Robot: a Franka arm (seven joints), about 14 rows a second.
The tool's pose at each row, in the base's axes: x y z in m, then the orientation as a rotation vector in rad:
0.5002 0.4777 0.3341 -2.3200 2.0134 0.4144
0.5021 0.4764 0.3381 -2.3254 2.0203 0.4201
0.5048 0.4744 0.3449 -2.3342 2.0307 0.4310
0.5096 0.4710 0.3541 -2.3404 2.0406 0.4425
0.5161 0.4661 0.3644 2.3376 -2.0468 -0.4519
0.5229 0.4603 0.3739 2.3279 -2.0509 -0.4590
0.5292 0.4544 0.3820 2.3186 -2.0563 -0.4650
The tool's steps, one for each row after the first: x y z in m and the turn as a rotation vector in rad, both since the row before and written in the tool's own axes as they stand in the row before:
0.0006 -0.0011 -0.0044 -0.0087 0.0038 0.0024
0.0007 -0.0013 -0.0074 -0.0147 0.0052 0.0034
0.0019 -0.0026 -0.0104 -0.0133 0.0033 0.0040
0.0033 -0.0037 -0.0122 -0.0085 -0.0002 0.0051
0.0043 -0.0039 -0.0117 -0.0052 -0.0020 0.0065
0.0046 -0.0037 -0.0102 -0.0038 -0.0021 0.0068

